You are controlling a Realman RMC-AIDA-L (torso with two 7-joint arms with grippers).
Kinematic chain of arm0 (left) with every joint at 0, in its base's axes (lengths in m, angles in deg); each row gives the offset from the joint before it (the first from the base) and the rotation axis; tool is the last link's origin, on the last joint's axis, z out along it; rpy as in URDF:
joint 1: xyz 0 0 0.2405 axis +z
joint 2: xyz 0 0 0 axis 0.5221 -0.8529 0
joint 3: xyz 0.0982 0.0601 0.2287 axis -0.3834 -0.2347 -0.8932
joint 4: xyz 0 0 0 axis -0.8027 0.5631 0.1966
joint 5: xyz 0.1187 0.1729 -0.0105 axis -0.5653 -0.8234 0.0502
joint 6: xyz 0 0 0 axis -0.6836 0.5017 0.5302
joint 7: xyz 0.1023 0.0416 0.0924 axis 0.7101 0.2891 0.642
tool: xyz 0 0 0 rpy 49.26 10.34 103.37
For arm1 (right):
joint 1: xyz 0 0 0.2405 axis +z
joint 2: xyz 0 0 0 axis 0.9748 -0.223 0
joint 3: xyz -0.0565 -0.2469 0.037 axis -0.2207 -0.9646 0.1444
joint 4: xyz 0 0 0 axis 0.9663 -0.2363 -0.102
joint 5: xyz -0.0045 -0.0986 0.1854 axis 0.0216 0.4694 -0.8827
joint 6: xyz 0 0 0 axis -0.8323 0.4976 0.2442
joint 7: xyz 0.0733 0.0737 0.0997 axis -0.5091 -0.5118 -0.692
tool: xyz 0 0 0 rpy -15.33 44.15 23.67
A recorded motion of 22 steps. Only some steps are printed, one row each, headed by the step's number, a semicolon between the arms.
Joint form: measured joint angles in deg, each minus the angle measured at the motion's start. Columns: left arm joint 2, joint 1, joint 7, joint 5, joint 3, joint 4, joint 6; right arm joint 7, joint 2, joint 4, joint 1, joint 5, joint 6, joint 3.
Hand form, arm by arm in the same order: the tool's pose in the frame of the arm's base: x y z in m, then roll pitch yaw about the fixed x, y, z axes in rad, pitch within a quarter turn. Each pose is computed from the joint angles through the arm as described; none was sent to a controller.
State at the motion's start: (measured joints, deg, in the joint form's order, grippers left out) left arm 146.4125 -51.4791 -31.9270 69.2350 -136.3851 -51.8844 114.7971; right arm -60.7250 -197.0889 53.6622 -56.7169 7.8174 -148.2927 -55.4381
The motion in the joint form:
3: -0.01 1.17 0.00 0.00 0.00 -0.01 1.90; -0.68 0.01 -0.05 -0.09 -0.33 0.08 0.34
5: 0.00 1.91 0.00 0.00 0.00 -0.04 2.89; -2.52 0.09 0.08 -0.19 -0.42 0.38 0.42
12: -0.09 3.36 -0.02 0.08 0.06 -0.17 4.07; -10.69 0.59 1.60 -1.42 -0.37 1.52 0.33
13: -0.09 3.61 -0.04 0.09 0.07 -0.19 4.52; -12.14 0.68 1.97 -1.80 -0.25 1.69 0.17
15: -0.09 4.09 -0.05 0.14 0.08 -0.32 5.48; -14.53 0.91 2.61 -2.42 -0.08 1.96 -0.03
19: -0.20 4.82 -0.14 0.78 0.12 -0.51 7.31; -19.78 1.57 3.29 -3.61 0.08 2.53 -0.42
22: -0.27 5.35 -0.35 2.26 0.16 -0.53 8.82; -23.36 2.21 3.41 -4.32 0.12 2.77 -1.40
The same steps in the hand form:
3: -0.3018 0.2522 -0.1107 -2.2320 -0.5579 0.0478; 0.3725 0.2863 0.0337 -1.6394 0.9075 0.1033
5: -0.3030 0.2484 -0.1094 -2.2230 -0.5681 0.0446; 0.3738 0.2863 0.0348 -1.6393 0.9377 0.0961
12: -0.3080 0.2412 -0.1067 -2.2091 -0.5779 0.0510; 0.3805 0.2837 0.0414 -1.6469 1.0598 0.0667
13: -0.3082 0.2400 -0.1060 -2.2046 -0.5827 0.0481; 0.3819 0.2824 0.0423 -1.6547 1.0797 0.0567
15: -0.3089 0.2376 -0.1043 -2.1941 -0.5908 0.0409; 0.3844 0.2804 0.0448 -1.6643 1.1113 0.0429
19: -0.3104 0.2349 -0.0995 -2.1657 -0.6088 0.0261; 0.3915 0.2751 0.0501 -1.6944 1.1838 -0.0051
22: -0.3117 0.2342 -0.0943 -2.1292 -0.6321 0.0165; 0.3961 0.2711 0.0528 -1.7543 1.2286 -0.0719

